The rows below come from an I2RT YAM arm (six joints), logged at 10 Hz.
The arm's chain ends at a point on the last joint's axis. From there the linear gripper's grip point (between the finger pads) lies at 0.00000 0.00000 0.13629 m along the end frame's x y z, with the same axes.
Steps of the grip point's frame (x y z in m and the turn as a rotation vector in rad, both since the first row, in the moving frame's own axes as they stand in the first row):
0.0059, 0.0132, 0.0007, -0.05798, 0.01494, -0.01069
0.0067, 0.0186, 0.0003, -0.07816, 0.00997, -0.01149
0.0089, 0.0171, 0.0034, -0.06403, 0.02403, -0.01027
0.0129, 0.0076, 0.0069, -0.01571, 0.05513, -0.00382
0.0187, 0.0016, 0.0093, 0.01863, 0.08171, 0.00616
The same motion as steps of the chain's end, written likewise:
0.0038, 0.0053, 0.0009, -0.05798, 0.01494, -0.01069
0.0053, 0.0080, 0.0007, -0.07816, 0.00997, -0.01149
0.0056, 0.0084, 0.0037, -0.06403, 0.02403, -0.01027
0.0054, 0.0055, 0.0071, -0.01571, 0.05513, -0.00382
0.0076, 0.0041, 0.0098, 0.01863, 0.08171, 0.00616

